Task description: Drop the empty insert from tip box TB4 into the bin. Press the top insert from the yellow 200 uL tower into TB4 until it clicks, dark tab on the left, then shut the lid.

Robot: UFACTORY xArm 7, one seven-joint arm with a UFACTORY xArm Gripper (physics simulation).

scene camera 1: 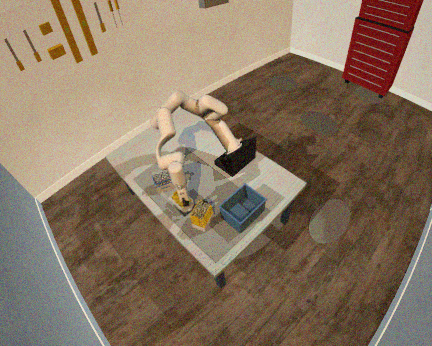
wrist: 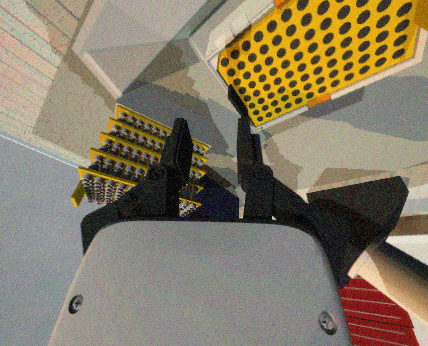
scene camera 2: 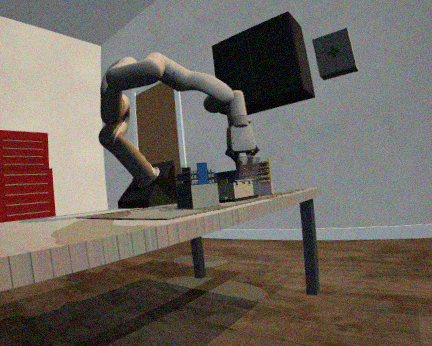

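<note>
Tip box TB4 (scene camera 1: 183, 210) (scene camera 2: 237, 190) stands on the table with its clear lid (wrist: 135, 42) open. In the wrist view, a yellow insert (wrist: 320, 55) with rows of dark, empty-looking holes lies in it, with a black tab (wrist: 237, 102) at its near left edge. The yellow tower (scene camera 1: 201, 215) (scene camera 2: 269, 176) (wrist: 135, 150) stands beside the box, its stacked yellow inserts full of tips. My gripper (wrist: 213, 131) is partly open and empty, low by the box. In the wrist view, its left finger overlaps the tower and its right fingertip appears near the black tab. The blue bin (scene camera 1: 242, 209) stands apart from them.
A grey rack with a blue part (scene camera 2: 201, 172) stands on the other side of the tip box from the yellow tower. The arm's black base (scene camera 1: 240, 159) (scene camera 2: 150, 192) stands at the back of the table. A red cabinet (scene camera 1: 377, 55) stands on the floor beyond.
</note>
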